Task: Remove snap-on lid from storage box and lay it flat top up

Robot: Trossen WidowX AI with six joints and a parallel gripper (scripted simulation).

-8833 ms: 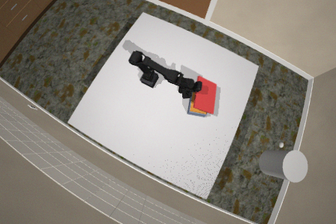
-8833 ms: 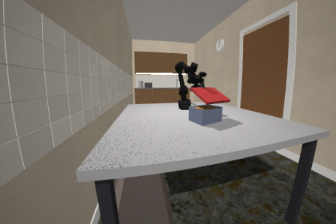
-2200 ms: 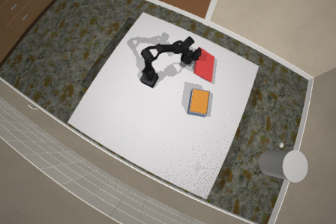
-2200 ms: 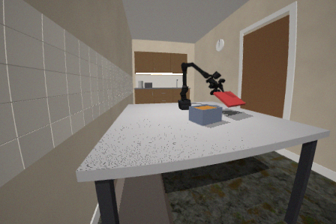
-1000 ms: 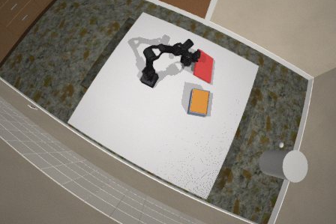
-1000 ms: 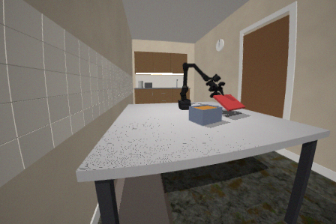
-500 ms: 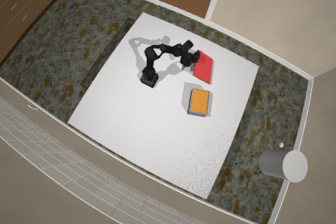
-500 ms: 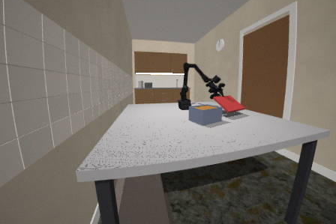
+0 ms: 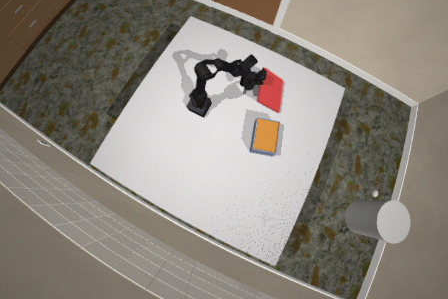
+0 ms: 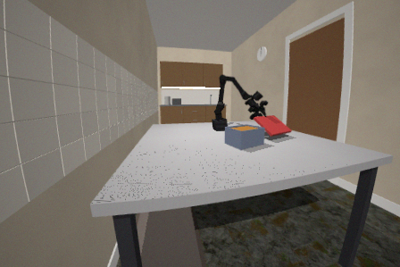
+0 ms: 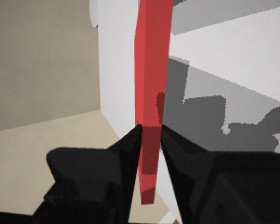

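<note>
Now: the red lid 100 mm ahead of my hand, 60 mm below it and 10 mm to the left of it. The rest, counted from my hand: storage box 290 mm to the right, 130 mm ahead, 110 mm below.
</note>
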